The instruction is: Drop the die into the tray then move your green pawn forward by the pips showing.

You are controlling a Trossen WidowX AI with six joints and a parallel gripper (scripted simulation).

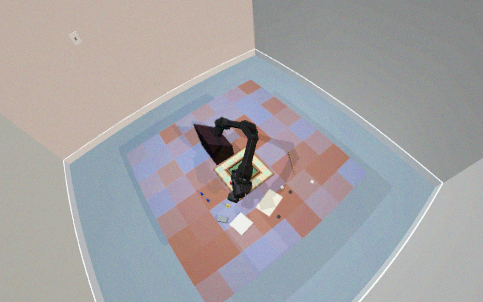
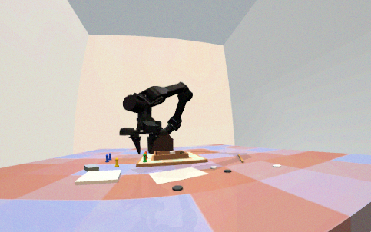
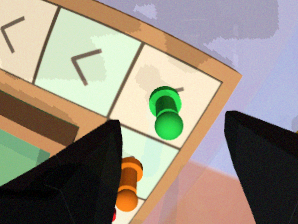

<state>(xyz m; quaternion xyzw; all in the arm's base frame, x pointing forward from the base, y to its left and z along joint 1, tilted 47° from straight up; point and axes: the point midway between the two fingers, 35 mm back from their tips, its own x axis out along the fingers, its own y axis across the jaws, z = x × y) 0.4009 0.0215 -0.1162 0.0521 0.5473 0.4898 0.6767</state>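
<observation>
My gripper tip is 20 mm above the green pawn. From my gripper tip the other things lie so: orange pawn (50 mm behind, 10 mm to the right, 20 mm below); then yellow pawn (20 mm ahead, 100 mm to the right, 30 mm below); then red pawn (90 mm behind, 10 mm to the right, 20 mm below).
</observation>
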